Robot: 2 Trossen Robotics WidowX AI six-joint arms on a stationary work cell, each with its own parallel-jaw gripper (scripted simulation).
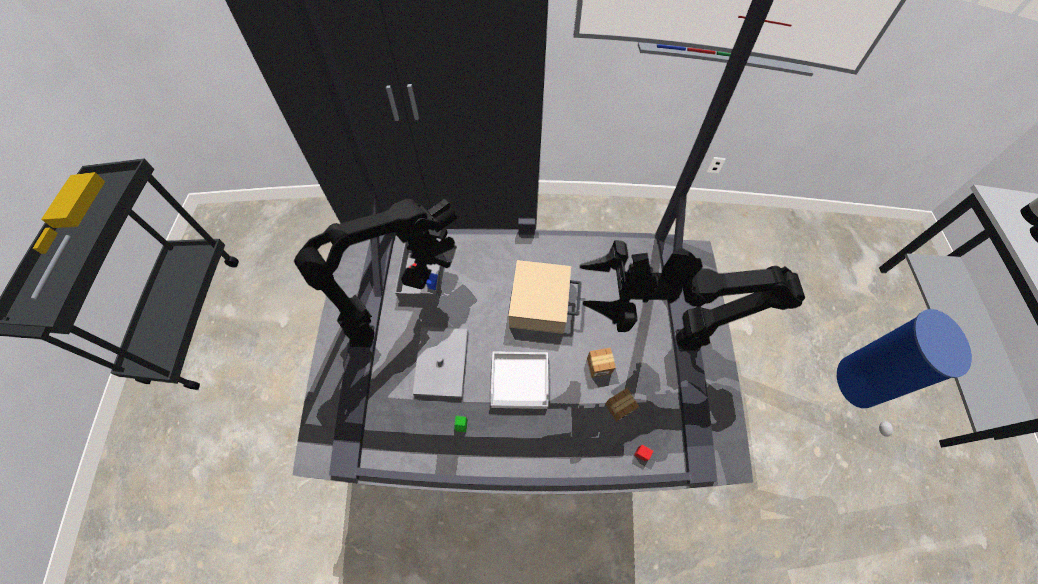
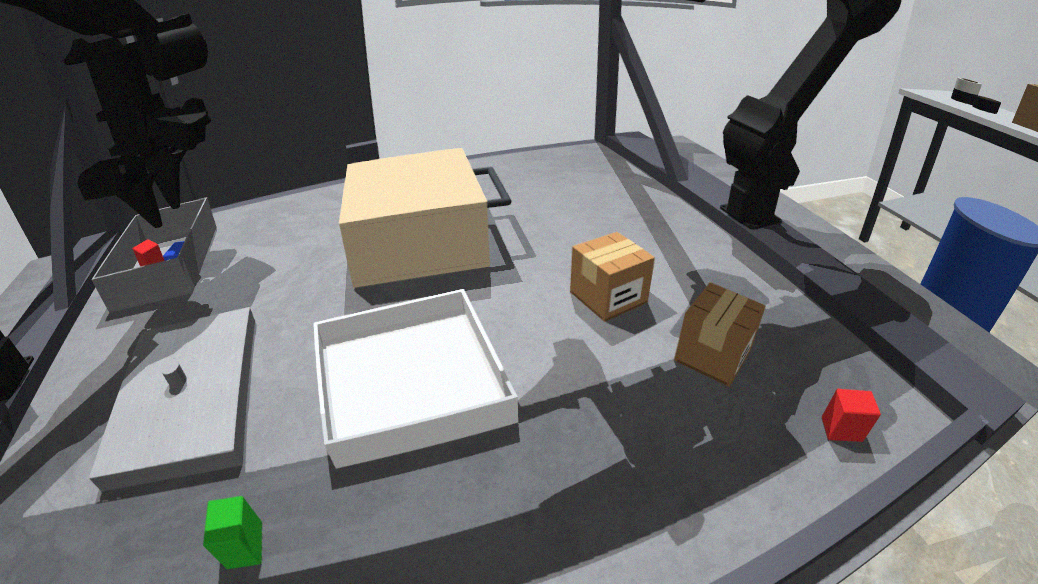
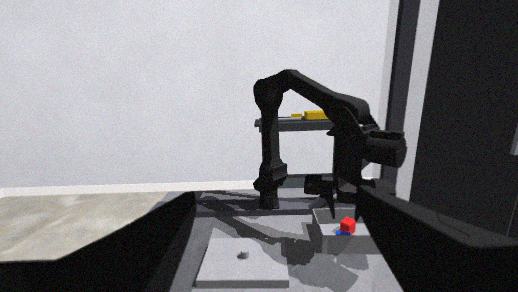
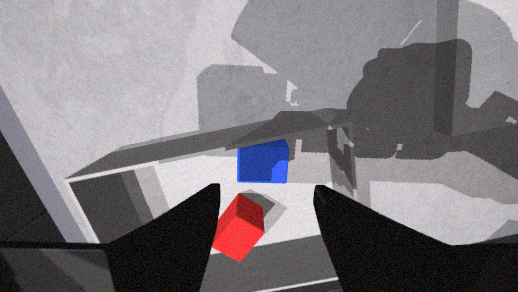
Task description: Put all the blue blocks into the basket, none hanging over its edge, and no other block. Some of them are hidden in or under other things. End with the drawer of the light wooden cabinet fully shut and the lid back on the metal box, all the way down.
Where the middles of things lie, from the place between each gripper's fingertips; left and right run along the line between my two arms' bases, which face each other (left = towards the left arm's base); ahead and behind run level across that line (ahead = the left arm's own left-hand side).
Labels:
Now: the white basket (image 2: 395,364) 29 cm ahead of my right hand, 25 cm to the left of it and 10 cm below it. From my right hand the other things lie so: light wooden cabinet (image 2: 411,216): 6 cm ahead, 31 cm to the left, 8 cm below.
Now: the light wooden cabinet 12 cm behind my left hand (image 1: 581,284), 9 cm to the right of it and 30 cm below it. Also, from my left hand: white basket 11 cm ahead, 16 cm to the right, 33 cm below.

